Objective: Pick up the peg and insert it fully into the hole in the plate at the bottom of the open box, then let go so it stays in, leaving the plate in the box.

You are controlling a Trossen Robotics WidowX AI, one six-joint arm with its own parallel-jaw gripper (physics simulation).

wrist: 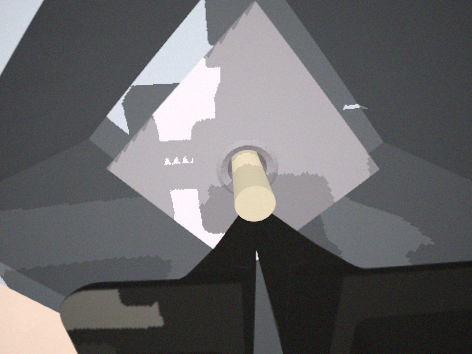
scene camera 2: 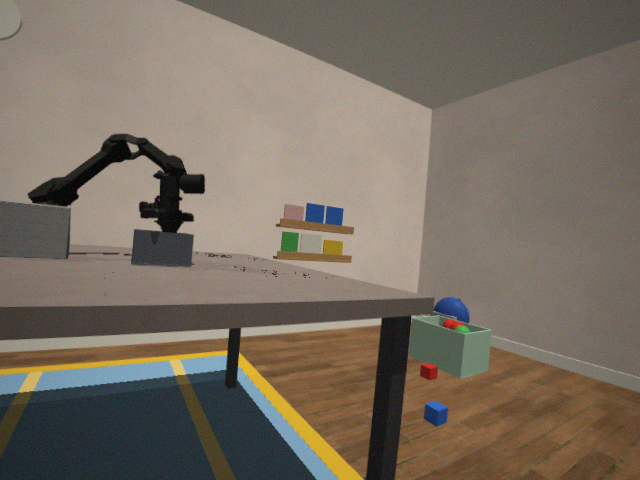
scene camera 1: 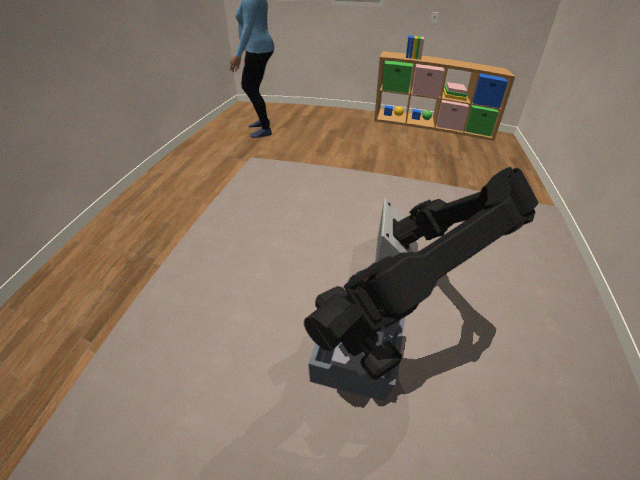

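Pixels of known places: gripper, between the fingertips: [wrist: 253, 215] [scene camera 1: 350, 351]; arm's base, origin of its link: [scene camera 2: 42, 221] [scene camera 1: 400, 234].
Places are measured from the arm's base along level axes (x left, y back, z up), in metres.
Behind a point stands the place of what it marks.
The cream peg [wrist: 254, 187] @[z -0.011, x -0.076, y -0.303 m] stands in the ringed hole near the middle of the pale plate [wrist: 290, 110] @[z -0.041, x -0.049, y -0.304 m] in the wrist view. Part of the peg sticks up out of the hole, with its round top facing the camera. How deep it sits cannot be told. The plate lies on the bottom of the dark grey open box [scene camera 1: 348, 379] @[z -0.026, x -0.093, y -0.386 m] [scene camera 2: 173, 250] @[z -0.052, x -0.163, y -0.323 m] [wrist: 420, 75] @[z -0.027, x -0.012, y -0.327 m]. My gripper [scene camera 2: 169, 230] [wrist: 253, 215] @[z -0.036, x -0.096, y -0.323 m] points down into the box. Its fingertips are together, with no peg between them, and show right at the lower edge of the peg's top. Whether they touch it cannot be told. The box wall hides the peg in scene camera 2.
The box walls stand around my fingers on all sides. The box rests on the grey-brown table [scene camera 1: 206, 320] @[z -0.099, x -0.447, y -0.278 m] [scene camera 2: 289, 289] @[z -0.099, x -0.570, y -0.473 m]. The arm's grey base block [scene camera 2: 36, 230] @[z -0.025, x -0.052, y 0.007 m] stands behind the box. A person [scene camera 1: 256, 56] and a cube shelf [scene camera 1: 444, 60] are off beyond the table.
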